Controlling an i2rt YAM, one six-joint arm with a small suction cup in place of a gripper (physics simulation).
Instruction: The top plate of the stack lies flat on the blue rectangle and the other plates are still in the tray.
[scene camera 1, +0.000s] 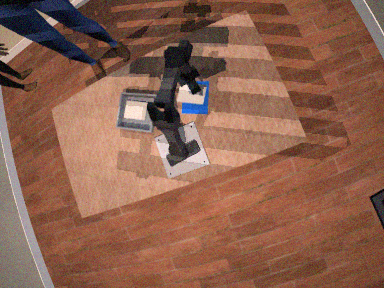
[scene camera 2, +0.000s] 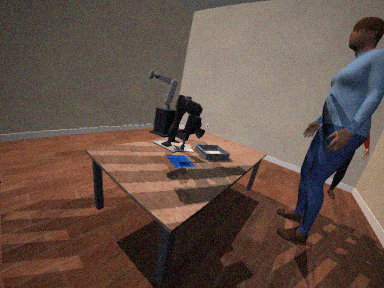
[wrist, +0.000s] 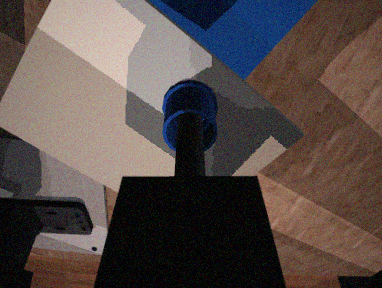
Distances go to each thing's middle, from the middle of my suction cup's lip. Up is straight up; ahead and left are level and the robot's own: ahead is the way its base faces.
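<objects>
I see the blue rectangle (wrist: 241, 42) 11 cm below my suction cup, and it is also 1 cm behind the suction cup and 2 cm to the left of it.
</objects>
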